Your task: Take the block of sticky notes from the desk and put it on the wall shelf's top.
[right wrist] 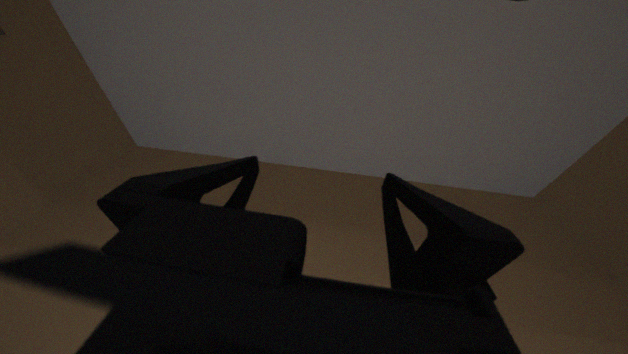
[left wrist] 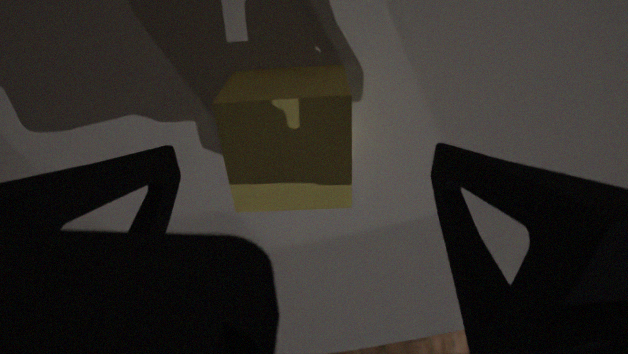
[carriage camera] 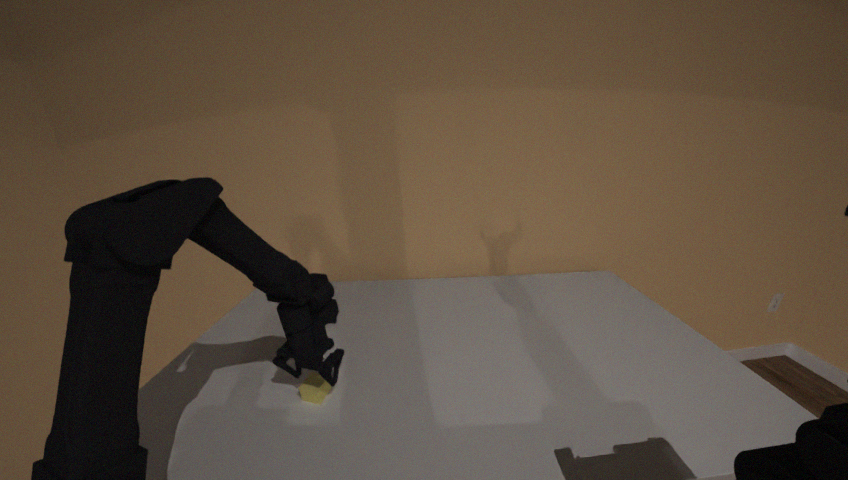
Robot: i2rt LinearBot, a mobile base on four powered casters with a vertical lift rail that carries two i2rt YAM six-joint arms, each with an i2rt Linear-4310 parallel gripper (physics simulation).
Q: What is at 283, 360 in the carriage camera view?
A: My left gripper.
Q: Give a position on a white desk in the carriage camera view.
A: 580, 368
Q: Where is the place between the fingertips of my right gripper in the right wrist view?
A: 320, 171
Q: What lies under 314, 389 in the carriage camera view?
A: A yellow block of sticky notes.
